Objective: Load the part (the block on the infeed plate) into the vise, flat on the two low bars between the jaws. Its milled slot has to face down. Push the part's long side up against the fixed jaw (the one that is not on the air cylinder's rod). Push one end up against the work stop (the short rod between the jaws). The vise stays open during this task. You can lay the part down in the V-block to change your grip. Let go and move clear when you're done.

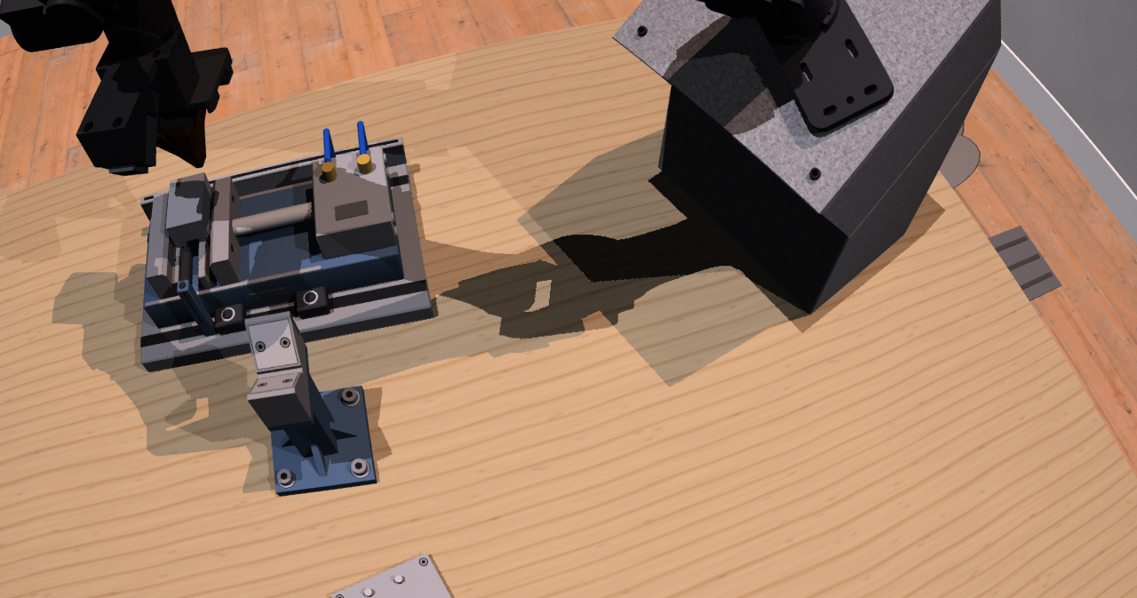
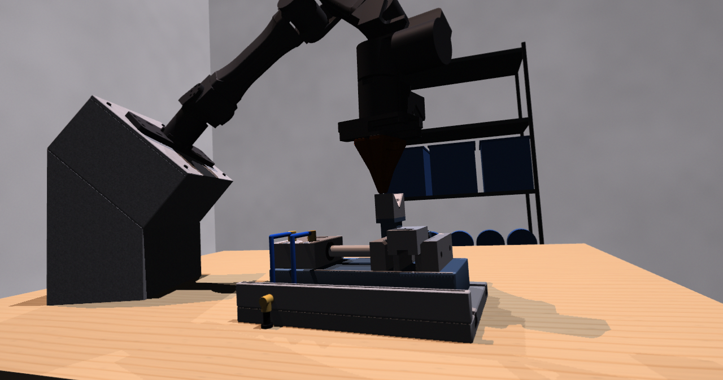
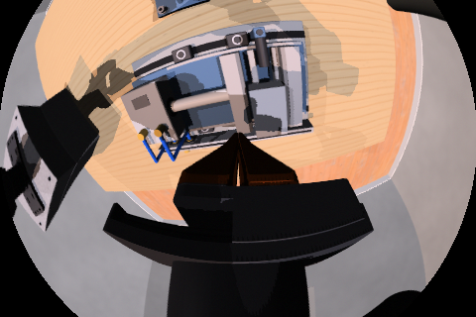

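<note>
The grey part is 80 mm below my hand and 30 mm ahead of it. From my hand the other things lie so: moving jaw (90 mm below, 10 mm to the left); cylinder rod (90 mm below, 50 mm behind, 10 mm to the left); work stop rod (80 mm below, 60 mm to the left, 30 mm ahead).
</note>
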